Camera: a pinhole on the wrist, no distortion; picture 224 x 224 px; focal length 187.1 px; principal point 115.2 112.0 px. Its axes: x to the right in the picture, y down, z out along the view. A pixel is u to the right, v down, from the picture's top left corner.
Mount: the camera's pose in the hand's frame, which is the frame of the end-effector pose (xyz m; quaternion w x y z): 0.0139 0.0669 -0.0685 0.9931 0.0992 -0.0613 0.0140
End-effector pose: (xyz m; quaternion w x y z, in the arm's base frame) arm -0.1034 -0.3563 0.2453 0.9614 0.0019 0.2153 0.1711
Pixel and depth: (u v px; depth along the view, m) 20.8 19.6 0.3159
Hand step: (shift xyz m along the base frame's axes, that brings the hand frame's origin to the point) -0.0212 -0.1871 0.2319
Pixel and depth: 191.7 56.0 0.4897
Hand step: 0.3596 -0.0798 0.2873
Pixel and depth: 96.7 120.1 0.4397
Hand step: 0.0792 -0.0045 0.3582
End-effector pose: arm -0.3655 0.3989 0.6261 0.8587 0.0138 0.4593 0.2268
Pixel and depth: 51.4 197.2 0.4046
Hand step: 0.1265 0.1396 0.3766
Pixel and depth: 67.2 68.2 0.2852
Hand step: 0.1270 -0.0522 0.1652
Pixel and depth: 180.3 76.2 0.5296
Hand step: 0.4739 0.0176 0.1208
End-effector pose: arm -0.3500 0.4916 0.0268 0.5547 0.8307 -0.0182 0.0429
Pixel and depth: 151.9 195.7 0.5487
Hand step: 0.0567 -0.5622 -0.0123
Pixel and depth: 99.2 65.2 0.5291
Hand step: -0.0539 -0.3197 -0.3212
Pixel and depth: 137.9 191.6 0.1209
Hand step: 0.0078 -0.0920 0.0639
